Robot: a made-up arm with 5 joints.
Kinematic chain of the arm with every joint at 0, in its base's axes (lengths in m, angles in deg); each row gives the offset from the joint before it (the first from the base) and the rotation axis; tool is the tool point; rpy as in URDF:
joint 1: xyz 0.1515 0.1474 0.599 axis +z
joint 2: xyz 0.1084 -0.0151 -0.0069 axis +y
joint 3: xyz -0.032 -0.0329 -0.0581 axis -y
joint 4: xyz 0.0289 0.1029 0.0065 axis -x
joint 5: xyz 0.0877 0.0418 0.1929 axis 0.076 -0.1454 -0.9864
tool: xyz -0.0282 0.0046 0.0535 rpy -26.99 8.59 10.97
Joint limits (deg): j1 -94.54..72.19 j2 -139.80..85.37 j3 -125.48..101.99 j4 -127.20..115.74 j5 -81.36..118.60
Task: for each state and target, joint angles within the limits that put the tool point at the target. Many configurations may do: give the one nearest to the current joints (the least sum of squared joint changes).
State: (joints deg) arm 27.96 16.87 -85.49 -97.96 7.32
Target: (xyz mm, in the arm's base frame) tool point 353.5 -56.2 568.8
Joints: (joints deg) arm -8.98 -11.90 -49.50 -75.06 9.65
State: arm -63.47 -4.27 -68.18 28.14 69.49
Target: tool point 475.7 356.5 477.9
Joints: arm -10.55 -23.60 -93.36 38.87 84.36
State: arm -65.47 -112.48 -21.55 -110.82 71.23
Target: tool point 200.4 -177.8 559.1
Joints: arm -45.98 -74.01 -37.53 -120.12 62.87
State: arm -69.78 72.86 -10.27 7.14 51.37
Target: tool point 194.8 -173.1 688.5
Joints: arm -94.54 85.37 30.36 -12.57 58.55
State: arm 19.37 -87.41 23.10 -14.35 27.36
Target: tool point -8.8 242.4 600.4
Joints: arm 32.40 -79.35 20.18 12.62 31.16
